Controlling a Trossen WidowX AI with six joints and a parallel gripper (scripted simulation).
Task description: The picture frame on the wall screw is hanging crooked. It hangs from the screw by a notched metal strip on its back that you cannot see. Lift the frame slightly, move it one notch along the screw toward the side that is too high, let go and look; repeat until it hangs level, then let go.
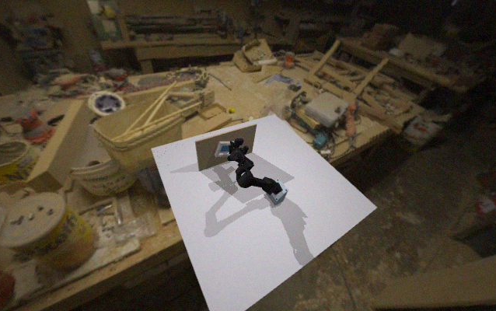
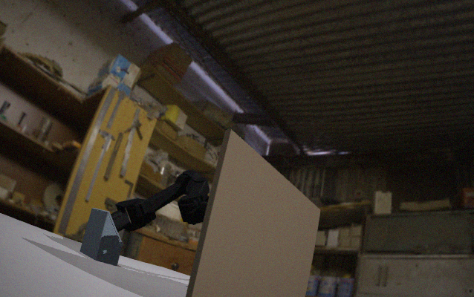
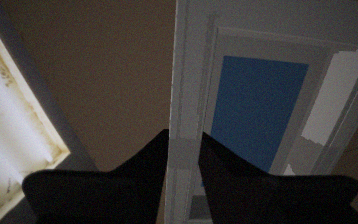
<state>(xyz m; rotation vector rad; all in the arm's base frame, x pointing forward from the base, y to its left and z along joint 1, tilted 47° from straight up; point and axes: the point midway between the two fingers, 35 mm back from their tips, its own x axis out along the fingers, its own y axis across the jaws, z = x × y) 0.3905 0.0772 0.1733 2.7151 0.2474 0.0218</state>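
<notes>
Right now the picture frame is 5 cm below my gripper tip and 2 cm to the left of it. From my gripper tip the other things lie so: board (6 cm below, 2 cm ahead, 1 cm to the left).
</notes>
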